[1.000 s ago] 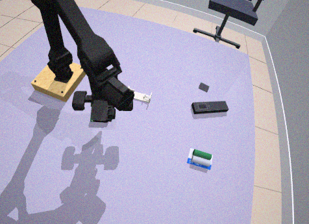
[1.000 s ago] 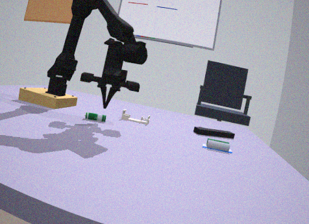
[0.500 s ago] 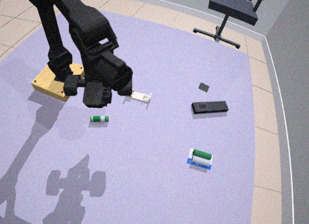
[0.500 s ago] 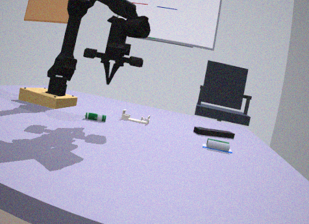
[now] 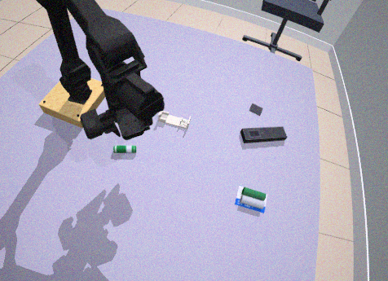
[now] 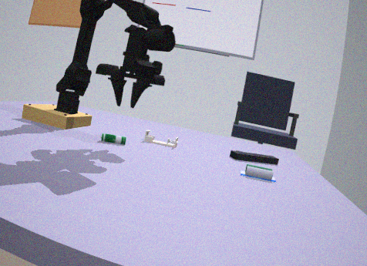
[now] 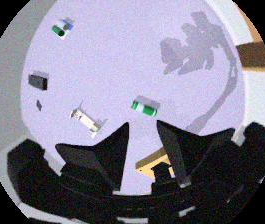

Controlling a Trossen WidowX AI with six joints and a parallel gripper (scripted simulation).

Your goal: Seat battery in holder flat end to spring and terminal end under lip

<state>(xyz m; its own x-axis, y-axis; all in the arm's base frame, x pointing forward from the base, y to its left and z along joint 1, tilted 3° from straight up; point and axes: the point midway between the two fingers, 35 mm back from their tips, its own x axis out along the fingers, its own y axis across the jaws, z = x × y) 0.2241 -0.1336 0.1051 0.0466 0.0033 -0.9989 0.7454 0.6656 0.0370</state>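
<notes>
The battery lies 9 cm below my gripper tip and 2 cm behind it. Round my gripper tip: black remote-like bar (40 cm ahead, 16 cm to the left, 9 cm below); dark square (37 cm ahead, 27 cm to the left, 10 cm below).
</notes>
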